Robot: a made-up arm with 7 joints. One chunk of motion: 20 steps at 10 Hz.
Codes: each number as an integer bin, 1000 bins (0 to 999) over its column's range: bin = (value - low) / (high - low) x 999, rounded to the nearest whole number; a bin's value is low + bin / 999 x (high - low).
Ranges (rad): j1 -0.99..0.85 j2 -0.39..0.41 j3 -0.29..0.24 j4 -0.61..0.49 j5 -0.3..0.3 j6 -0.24..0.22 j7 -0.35..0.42
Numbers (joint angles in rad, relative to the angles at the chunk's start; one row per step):
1: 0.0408 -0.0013 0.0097 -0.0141 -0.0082 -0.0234 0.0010
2: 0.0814 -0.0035 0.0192 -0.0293 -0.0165 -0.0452 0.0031
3: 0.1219 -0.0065 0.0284 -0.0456 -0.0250 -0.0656 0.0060
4: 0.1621 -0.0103 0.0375 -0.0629 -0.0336 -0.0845 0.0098
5: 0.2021 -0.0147 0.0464 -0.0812 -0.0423 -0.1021 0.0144
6: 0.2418 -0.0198 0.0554 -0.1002 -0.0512 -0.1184 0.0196
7: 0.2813 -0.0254 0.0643 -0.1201 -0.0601 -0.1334 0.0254
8: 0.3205 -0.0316 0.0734 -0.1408 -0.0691 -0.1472 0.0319
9: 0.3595 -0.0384 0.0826 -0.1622 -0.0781 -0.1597 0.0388
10: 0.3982 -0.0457 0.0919 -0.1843 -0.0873 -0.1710 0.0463
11: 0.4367 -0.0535 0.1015 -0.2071 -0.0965 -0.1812 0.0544
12: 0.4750 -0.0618 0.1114 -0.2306 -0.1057 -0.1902 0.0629
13: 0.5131 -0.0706 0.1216 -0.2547 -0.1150 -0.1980 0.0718
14: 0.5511 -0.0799 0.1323 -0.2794 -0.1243 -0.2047 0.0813
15: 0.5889 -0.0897 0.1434 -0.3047 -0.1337 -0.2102 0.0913
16: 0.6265 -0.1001 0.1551 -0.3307 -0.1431 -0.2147 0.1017
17: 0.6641 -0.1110 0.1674 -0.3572 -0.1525 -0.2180 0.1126
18: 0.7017 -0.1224 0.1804 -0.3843 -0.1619 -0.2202 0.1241
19: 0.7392 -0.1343 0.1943 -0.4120 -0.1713 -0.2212 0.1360
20: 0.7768 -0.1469 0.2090 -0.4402 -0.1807 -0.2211 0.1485
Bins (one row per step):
1: 560 485 565 541 486 470 455
2: 582 483 583 527 472 423 458
3: 604 479 600 513 458 379 462
4: 626 474 617 497 444 338 467
5: 647 469 634 480 429 299 473
6: 669 462 651 463 414 264 480
7: 690 455 668 445 399 232 487
8: 712 448 685 426 384 202 495
9: 733 439 702 407 369 174 504
10: 754 430 720 387 354 150 514
11: 775 420 738 366 339 128 525
12: 795 410 757 345 324 108 536
13: 816 399 776 323 308 91 547
14: 837 387 796 300 293 77 560
15: 857 375 817 277 277 65 573
16: 878 362 839 254 261 55 586
17: 898 348 862 230 246 48 600
18: 918 334 887 205 230 43 615
19: 939 319 913 180 214 41 631
20: 959 304 941 154 199 41 647

